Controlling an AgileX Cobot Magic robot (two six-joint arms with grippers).
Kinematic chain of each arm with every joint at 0, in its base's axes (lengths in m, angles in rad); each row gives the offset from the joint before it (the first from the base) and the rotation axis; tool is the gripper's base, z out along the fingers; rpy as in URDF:
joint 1: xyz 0 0 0.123 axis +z
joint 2: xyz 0 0 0 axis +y
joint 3: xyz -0.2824 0 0.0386 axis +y
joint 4: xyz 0.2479 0 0.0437 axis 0.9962 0 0.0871
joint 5: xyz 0 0 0 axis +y
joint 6: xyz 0.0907 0 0.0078 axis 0.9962 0 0.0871
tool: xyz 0 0 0 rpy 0 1.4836 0
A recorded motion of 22 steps. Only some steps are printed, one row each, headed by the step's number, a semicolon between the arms.
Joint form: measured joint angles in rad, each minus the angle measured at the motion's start. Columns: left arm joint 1, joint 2, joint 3, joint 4, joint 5, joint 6; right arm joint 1, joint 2, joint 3, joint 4, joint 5, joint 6.
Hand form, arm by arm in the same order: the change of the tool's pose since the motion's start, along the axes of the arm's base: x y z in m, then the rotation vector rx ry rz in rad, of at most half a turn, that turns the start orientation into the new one. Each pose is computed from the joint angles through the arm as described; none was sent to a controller.
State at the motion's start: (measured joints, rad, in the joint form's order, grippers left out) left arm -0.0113 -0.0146 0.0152 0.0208 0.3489 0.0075; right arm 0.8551 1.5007 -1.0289 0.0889 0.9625 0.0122
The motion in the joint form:
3: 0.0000 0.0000 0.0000 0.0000 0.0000 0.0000; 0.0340 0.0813 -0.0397 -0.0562 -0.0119 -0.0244
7: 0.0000 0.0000 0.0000 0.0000 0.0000 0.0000; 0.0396 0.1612 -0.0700 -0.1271 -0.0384 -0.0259
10: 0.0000 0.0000 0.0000 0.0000 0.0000 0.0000; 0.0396 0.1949 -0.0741 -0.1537 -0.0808 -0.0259
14: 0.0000 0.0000 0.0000 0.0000 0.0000 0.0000; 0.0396 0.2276 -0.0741 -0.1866 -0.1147 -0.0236
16: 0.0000 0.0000 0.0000 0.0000 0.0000 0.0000; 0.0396 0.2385 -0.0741 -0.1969 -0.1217 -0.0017
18: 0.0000 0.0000 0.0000 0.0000 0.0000 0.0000; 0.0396 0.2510 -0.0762 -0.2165 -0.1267 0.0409
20: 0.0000 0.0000 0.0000 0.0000 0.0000 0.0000; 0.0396 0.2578 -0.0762 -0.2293 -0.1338 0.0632
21: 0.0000 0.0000 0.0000 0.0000 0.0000 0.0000; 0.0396 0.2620 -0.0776 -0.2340 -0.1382 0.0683
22: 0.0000 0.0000 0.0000 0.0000 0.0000 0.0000; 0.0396 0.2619 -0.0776 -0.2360 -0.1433 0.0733
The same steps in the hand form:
3: 0.0000 0.0000 0.0000 0.0000 0.0000 0.0000; 0.0066 0.0165 -0.0132 -0.0585 -0.0253 0.0793
7: 0.0000 0.0000 0.0000 0.0000 0.0000 0.0000; 0.0193 0.0267 -0.0295 -0.1176 -0.0595 0.1171
10: 0.0000 0.0000 0.0000 0.0000 0.0000 0.0000; 0.0254 0.0315 -0.0384 -0.1228 -0.0855 0.1301
14: 0.0000 0.0000 0.0000 0.0000 0.0000 0.0000; 0.0306 0.0346 -0.0482 -0.1392 -0.1071 0.1460
16: 0.0000 0.0000 0.0000 0.0000 0.0000 0.0000; 0.0320 0.0353 -0.0516 -0.1447 -0.1077 0.1307
18: 0.0000 0.0000 0.0000 0.0000 0.0000 0.0000; 0.0342 0.0359 -0.0550 -0.1534 -0.1107 0.0998
20: 0.0000 0.0000 0.0000 0.0000 0.0000 0.0000; 0.0355 0.0363 -0.0570 -0.1566 -0.1159 0.0852
21: 0.0000 0.0000 0.0000 0.0000 0.0000 0.0000; 0.0363 0.0369 -0.0579 -0.1569 -0.1192 0.0831
22: 0.0000 0.0000 0.0000 0.0000 0.0000 0.0000; 0.0367 0.0372 -0.0578 -0.1531 -0.1229 0.0793

